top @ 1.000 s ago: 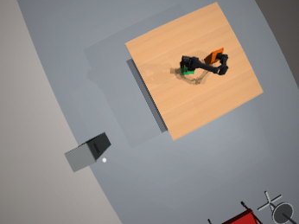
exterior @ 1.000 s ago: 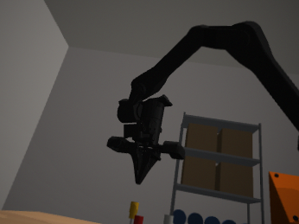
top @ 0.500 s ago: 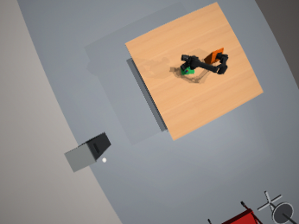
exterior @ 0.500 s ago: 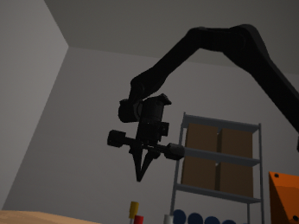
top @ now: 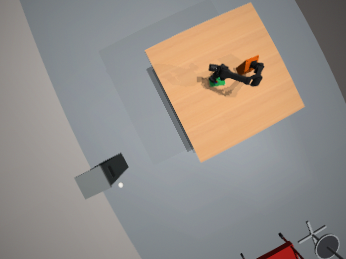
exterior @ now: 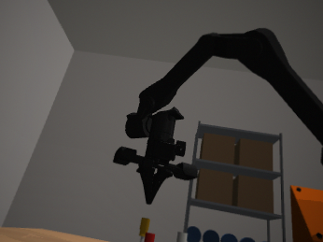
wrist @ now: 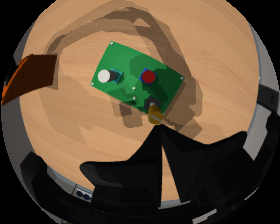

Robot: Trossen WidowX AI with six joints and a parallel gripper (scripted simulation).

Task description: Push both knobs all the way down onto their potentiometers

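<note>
My gripper tip is now 40 mm above the yellow knob. Also, from my gripper tip: red knob 70 mm below, 40 mm to the left, 20 mm behind.
</note>
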